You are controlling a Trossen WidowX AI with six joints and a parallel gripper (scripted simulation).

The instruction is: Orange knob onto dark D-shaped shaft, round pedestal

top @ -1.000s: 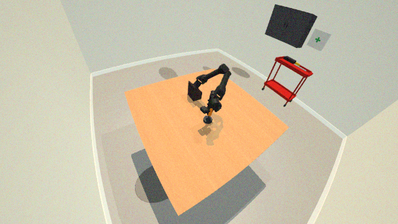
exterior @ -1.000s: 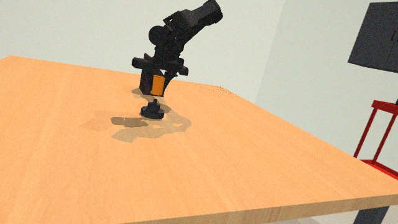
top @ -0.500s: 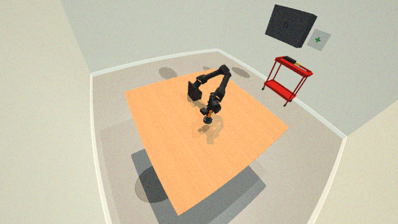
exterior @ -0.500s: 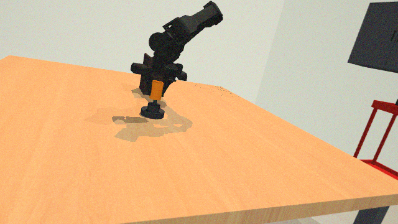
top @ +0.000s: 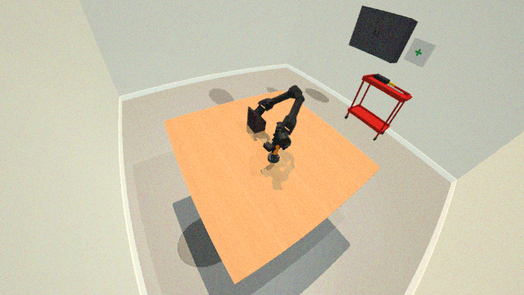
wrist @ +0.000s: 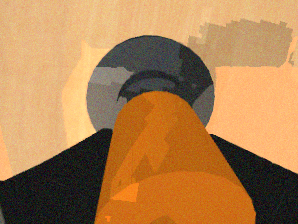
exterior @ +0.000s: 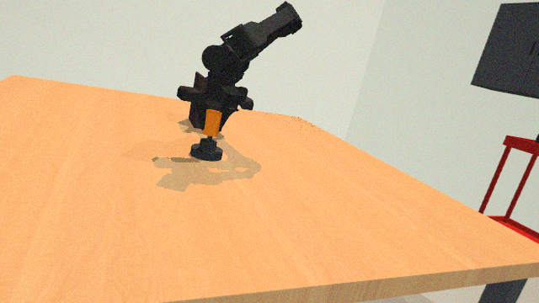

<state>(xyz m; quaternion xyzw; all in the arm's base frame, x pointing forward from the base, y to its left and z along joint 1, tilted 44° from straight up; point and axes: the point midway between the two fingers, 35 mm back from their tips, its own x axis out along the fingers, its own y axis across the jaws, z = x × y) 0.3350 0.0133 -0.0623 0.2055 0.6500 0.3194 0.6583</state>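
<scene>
Now: gripper tip 2 cm below the orange knob. Round my gripper tip: round dark pedestal (4 cm below).
</scene>
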